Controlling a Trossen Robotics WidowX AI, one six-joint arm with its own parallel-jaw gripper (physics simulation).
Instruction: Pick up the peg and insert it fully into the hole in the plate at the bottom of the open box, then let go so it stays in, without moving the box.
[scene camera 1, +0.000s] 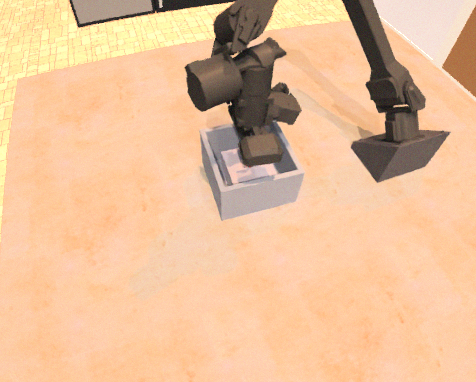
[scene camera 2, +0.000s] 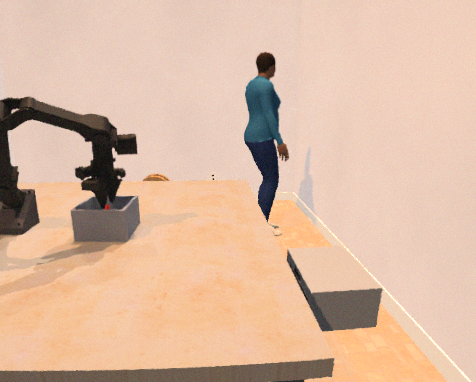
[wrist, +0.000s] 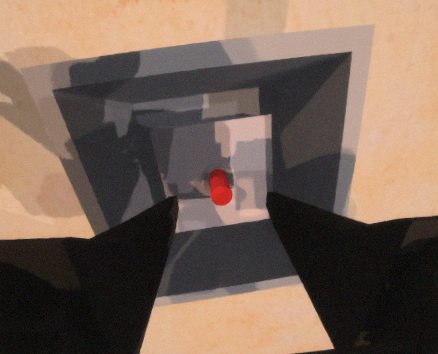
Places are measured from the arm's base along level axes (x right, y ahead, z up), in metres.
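Where they show: gripper, between the fingertips: (scene camera 2: 107, 205) (wrist: 222, 200); arm's base, origin of its link: (scene camera 1: 403, 139) (scene camera 2: 14, 200).
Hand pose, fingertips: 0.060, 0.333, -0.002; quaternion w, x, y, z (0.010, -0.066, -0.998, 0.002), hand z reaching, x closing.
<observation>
Things, the pixels of their top centre, and the offset from my fingertips, as dx, dy, dz.
- grey open box, centre of its top: (wrist: 223, 203) (scene camera 1: 250, 149) (scene camera 2: 106, 202) +0.000, -0.003, +0.009
- pale square plate, centre of its top: (wrist: 218, 181) (scene camera 1: 248, 162) +0.000, -0.003, -0.028
- red peg, centre of its top: (wrist: 221, 196) (scene camera 2: 106, 205) +0.000, -0.003, -0.001
The grey open box (scene camera 1: 260, 202) (scene camera 2: 100, 226) (wrist: 300, 45) stands on the table. The pale square plate (scene camera 1: 231, 158) (wrist: 250, 129) lies at its bottom. The red peg (scene camera 2: 107, 207) (wrist: 220, 187) stands roughly upright over the plate's middle, its lower end at the hole; how deep it sits cannot be read. Its top shows between the fingers in scene camera 2. My gripper (scene camera 2: 107, 203) (wrist: 222, 200) is open and points down over the box, one fingertip on each side of the peg in the wrist view, with gaps between. In scene camera 1 the gripper's body hides the peg and fingertips.
The box's four walls surround the plate and peg. The arm's base (scene camera 1: 400, 156) (scene camera 2: 22, 215) stands on the table beside the box. A person (scene camera 2: 262, 110) stands beyond the table, and a grey block (scene camera 2: 347, 270) lies on the floor past the table's edge.
</observation>
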